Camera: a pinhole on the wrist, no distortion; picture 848 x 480 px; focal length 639.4 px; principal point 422.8 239.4 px. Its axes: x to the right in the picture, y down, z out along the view. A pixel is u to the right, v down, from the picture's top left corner.
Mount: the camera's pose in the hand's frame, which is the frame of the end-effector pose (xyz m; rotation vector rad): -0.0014 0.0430 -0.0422 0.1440 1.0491 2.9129
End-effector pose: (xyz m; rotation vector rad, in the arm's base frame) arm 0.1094 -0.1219 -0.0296 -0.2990 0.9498 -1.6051
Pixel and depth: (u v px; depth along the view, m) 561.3 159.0 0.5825
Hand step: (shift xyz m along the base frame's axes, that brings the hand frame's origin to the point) 0.5944 -0.0802 -0.0865
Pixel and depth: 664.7 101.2 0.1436
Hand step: 0.1591 0.0187 -0.0698
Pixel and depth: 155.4 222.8 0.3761
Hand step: 0.2905 -0.2647 -0.1107
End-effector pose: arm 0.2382 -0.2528 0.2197 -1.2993 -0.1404 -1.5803
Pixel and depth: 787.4 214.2 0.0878
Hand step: 0.0904 -0.0045 -0.0728
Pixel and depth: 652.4 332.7 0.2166
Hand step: 0.2113 0.0576 -0.0617
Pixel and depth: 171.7 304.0 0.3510
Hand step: 0.3484 -0.0569 0.1190
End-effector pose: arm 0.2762 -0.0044 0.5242 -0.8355 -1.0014 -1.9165
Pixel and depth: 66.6 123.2 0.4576
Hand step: 0.2343 -0.0373 0.4828
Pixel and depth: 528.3 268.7 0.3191
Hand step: 0.2559 0.1067 0.1632
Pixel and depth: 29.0 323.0 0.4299
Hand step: 0.1349 0.0646 0.4768
